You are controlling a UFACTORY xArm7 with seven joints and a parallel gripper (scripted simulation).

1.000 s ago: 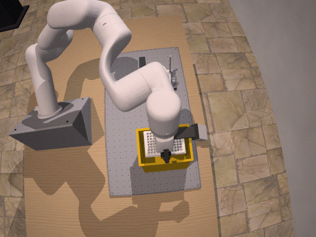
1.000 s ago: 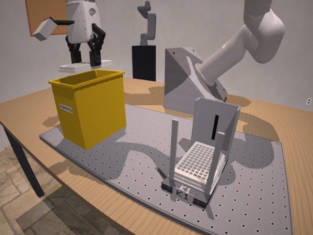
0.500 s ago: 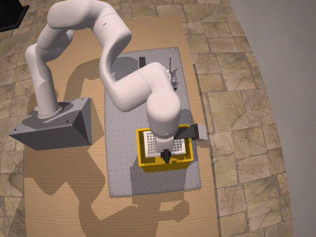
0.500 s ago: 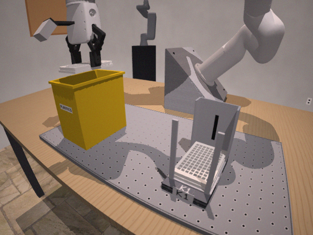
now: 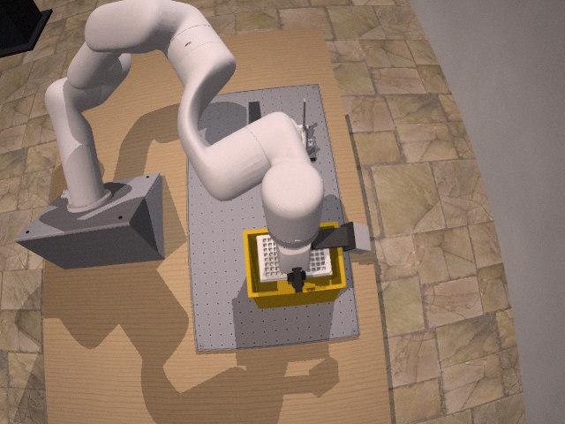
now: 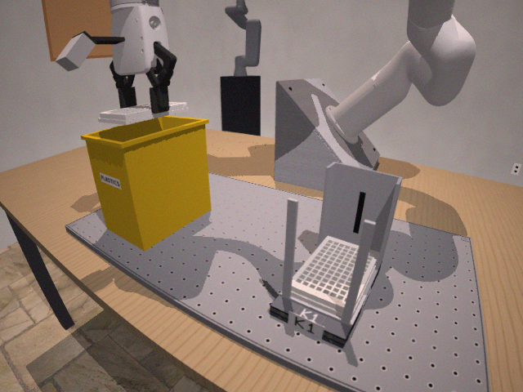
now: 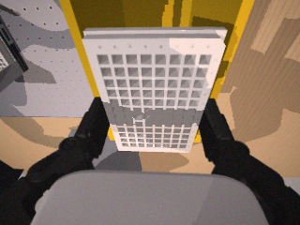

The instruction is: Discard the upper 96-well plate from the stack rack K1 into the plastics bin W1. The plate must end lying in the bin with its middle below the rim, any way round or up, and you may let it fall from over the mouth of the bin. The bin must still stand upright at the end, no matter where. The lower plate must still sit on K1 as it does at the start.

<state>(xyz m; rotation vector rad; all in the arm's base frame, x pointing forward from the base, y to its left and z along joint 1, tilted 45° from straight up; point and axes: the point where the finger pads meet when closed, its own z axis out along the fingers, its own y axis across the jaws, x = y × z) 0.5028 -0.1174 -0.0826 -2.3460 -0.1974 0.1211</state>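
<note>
My hand is 130 mm above the yellow plastics bin W1.
</note>
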